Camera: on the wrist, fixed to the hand. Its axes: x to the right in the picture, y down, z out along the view.
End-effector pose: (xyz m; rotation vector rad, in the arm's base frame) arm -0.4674 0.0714 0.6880 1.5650 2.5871 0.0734
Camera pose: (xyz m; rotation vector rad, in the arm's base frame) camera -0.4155 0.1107 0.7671 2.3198 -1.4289 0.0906
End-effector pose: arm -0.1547 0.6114 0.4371 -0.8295 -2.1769 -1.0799
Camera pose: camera -0.0899 0.5871 0.5127 -2.5389 0.7789 0.7253
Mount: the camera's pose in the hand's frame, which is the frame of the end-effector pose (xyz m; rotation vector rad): 0.0050 0.0720 -0.0727 -0.3070 -0.6561 3.0466
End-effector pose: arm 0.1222 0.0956 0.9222 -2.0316 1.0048 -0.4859
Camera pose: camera 0.0448 0.0298 0.9089 0.8498 2.0152 1.6710
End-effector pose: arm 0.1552 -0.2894 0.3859 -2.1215 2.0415 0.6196
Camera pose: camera 0.0991 -0.3264 0.4632 -2.0134 -1.9033 -0.8133
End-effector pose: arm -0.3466 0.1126 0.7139 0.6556 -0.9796 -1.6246
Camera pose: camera -0.2520 0.0824 0.7390 -1.3745 -0.7296 0.9734
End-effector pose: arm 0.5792 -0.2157 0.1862 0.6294 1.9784 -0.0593
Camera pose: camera 0.5505 -0.1294 0.2333 2.0557 -0.9765 1.4334
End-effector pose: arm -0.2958 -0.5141 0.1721 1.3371 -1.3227 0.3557
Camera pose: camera -0.3186 -0.4344 0.2323 1.5909 1.9323 -1.0749
